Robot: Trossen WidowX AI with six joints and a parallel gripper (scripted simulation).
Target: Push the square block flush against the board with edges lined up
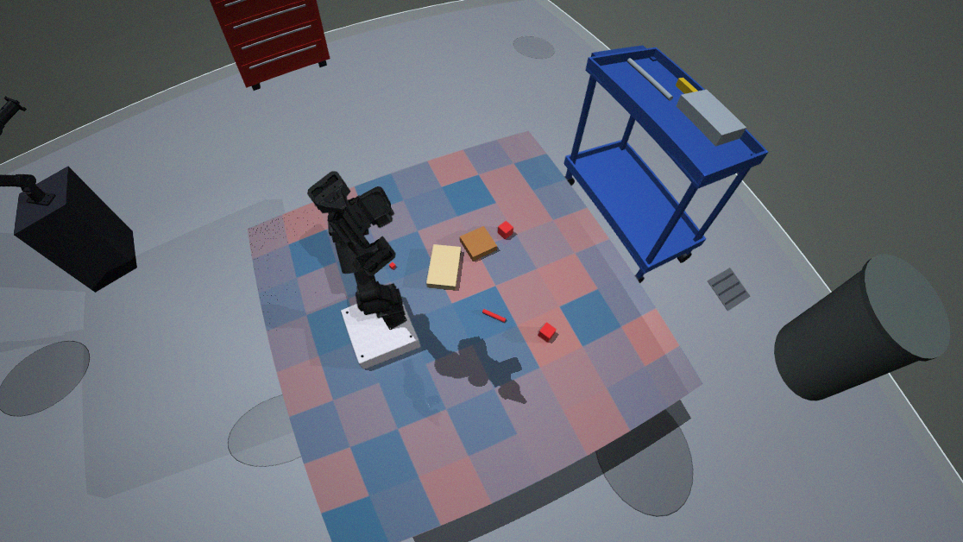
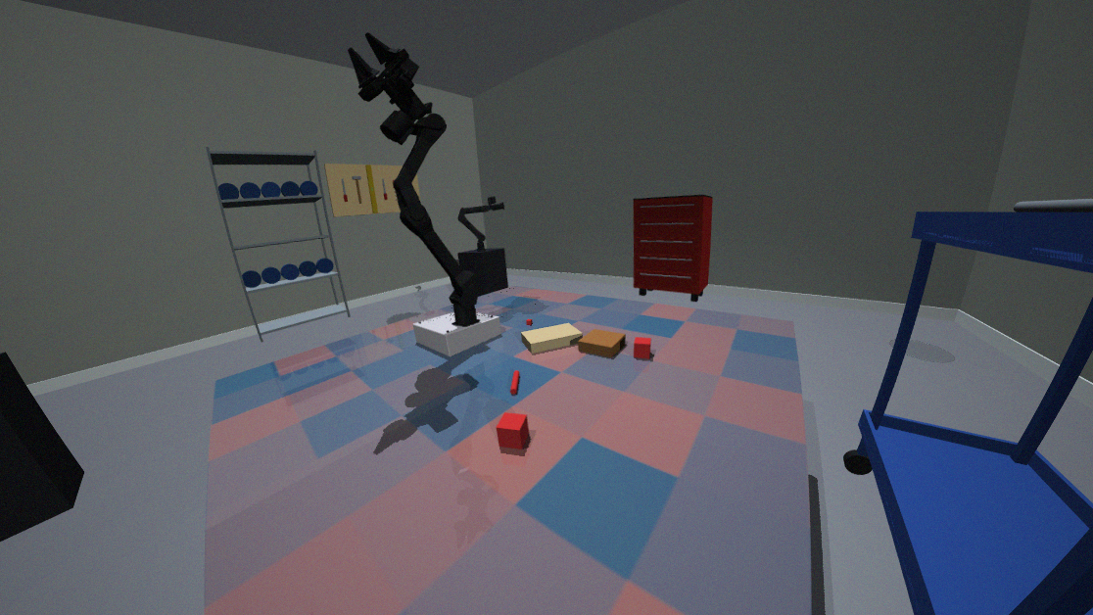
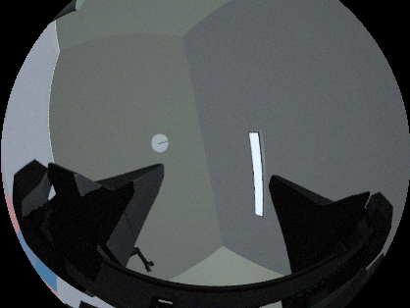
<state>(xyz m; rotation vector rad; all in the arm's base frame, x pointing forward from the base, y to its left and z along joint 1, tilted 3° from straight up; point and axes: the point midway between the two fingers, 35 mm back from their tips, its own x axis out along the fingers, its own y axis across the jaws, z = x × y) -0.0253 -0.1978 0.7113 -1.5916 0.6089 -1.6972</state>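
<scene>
Right now the board is 79 cm below my gripper tip, 29 cm to the left of it and 28 cm ahead of it. The rest, counted from my gripper tip: red stick (80 cm below, 33 cm ahead, 5 cm to the left); square block (79 cm below, 43 cm ahead, 31 cm to the left); tiny red piece (80 cm below, 40 cm to the left, 13 cm ahead).
</scene>
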